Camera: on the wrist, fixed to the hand. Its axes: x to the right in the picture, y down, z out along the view.
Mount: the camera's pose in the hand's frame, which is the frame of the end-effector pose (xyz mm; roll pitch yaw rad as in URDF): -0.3 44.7 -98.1 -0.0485 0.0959 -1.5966
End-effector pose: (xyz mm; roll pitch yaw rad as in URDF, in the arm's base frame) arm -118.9 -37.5 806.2 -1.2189 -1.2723 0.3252
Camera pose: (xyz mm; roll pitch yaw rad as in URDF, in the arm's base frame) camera -25.9 -87.1 783.6 1.3932 -0.2428 -2.3542
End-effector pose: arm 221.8 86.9 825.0 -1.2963 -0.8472 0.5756
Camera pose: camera 310.2 46.1 778.7 1.2212 -0.6407 -2.0976
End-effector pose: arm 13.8 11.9 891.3 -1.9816 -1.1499 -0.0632
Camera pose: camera 8.5 -95.8 890.3 1.6611 -0.3735 2.7394
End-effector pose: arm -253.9 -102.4 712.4 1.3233 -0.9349 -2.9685
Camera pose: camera -220.2 -204.2 723.6 1.4116 0.6530 3.1235
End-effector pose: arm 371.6 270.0 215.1 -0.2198 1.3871 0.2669
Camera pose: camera 265.6 264.1 196.1 -1.4343 -0.0478 -1.1868
